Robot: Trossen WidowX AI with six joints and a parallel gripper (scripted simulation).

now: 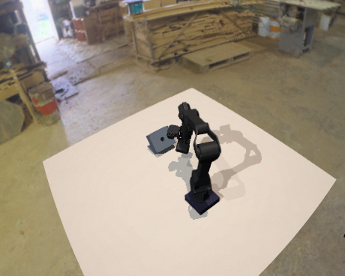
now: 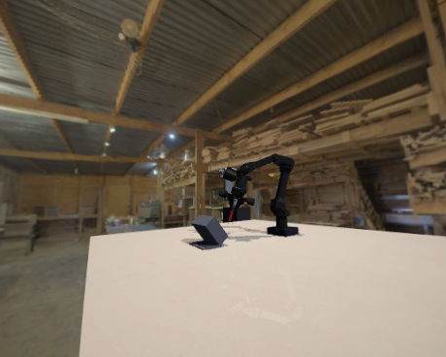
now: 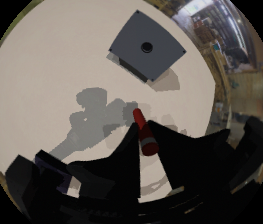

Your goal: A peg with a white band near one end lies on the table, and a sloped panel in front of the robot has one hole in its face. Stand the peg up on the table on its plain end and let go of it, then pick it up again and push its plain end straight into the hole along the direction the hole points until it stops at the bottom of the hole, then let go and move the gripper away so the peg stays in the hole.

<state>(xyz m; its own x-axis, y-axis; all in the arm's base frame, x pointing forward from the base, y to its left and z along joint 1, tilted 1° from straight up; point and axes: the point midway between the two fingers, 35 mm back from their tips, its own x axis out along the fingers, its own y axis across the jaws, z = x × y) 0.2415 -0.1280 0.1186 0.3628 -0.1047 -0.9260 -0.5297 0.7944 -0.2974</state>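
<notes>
My gripper tip is 16 cm short of the sloped panel, 2 cm to the right of it and 6 cm above it. Round my gripper tip: peg (1 cm behind, 2 cm above).
</notes>
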